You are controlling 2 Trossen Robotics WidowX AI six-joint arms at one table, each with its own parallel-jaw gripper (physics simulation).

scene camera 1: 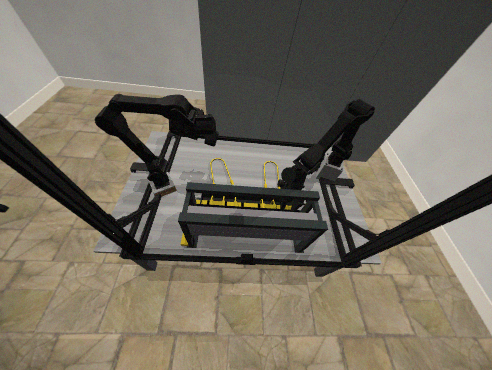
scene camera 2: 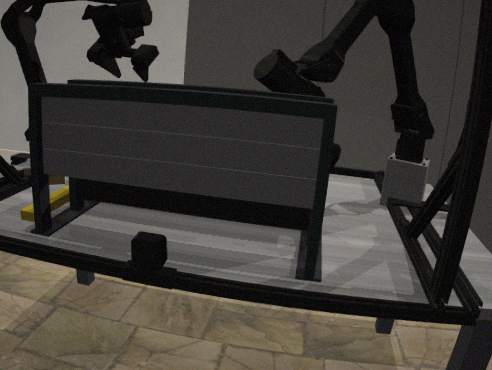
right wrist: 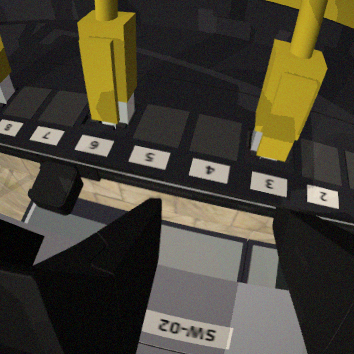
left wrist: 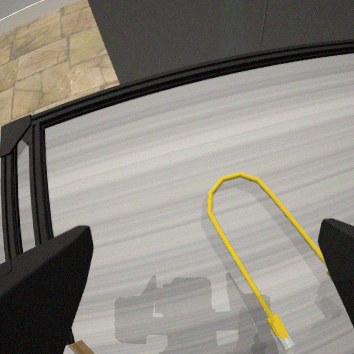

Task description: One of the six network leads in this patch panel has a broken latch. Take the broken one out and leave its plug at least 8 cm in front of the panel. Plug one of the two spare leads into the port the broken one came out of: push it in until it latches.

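Places are measured from the left arm's base along level axes (x back, y right, z up), in millimetres.
Where they show: left gripper, fingertip midpoint: [scene camera 1: 200, 136] [scene camera 2: 132, 79] [left wrist: 209, 236]; right gripper, fingertip midpoint: [right wrist: 219, 212]; left arm's base at its link origin: [scene camera 1: 161, 182]; right arm's base at its link origin: [scene camera 1: 334, 161] [scene camera 2: 409, 159].
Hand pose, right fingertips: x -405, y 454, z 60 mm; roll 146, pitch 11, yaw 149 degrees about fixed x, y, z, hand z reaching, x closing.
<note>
Things, the pixels of their centre, and the offset from my right fingertips. "*": a spot on its surface instead.
- third lead at a spot on its surface: [right wrist: 4, 65] * dx +57, dy -76, dz -20 mm
- looped yellow lead at a spot on its surface: [left wrist: 240, 175] [scene camera 1: 220, 159] * dx +59, dy -498, dz -100 mm
- loop at a spot on its surface: [scene camera 1: 270, 161] * dx -198, dy -348, dz -98 mm
- dark rack frame at a spot on its surface: [scene camera 2: 180, 95] * dx +183, dy +39, dz +151 mm
- switch labelled SW-02 at a spot on its surface: [right wrist: 187, 330] * dx +32, dy +55, dz +37 mm
The patch panel [right wrist: 240, 175] fills the upper right wrist view. A yellow lead [right wrist: 107, 65] sits in port 6 and another yellow lead [right wrist: 290, 95] in port 3; ports 2, 4, 5 and 7 are empty. A third lead [right wrist: 4, 65] is cut by the left edge. I cannot tell which latch is broken. My right gripper [right wrist: 219, 212] is part open and empty, its fingertips below the labels of ports 3 to 6. My left gripper [left wrist: 209, 236] [scene camera 2: 132, 78] is wide open and empty, high above the table. A looped yellow lead [left wrist: 240, 175] [scene camera 1: 218, 159] lies there; another loop [scene camera 1: 270, 162] lies farther right.
The dark rack frame [scene camera 1: 272, 223] [scene camera 2: 180, 95] stands across the table and hides the right fingers in both scene views. A switch labelled SW-02 [right wrist: 187, 330] shows beyond the panel. A yellow bar [scene camera 1: 184, 240] [scene camera 2: 47, 202] lies by the rack's left leg. Black rails edge the table.
</note>
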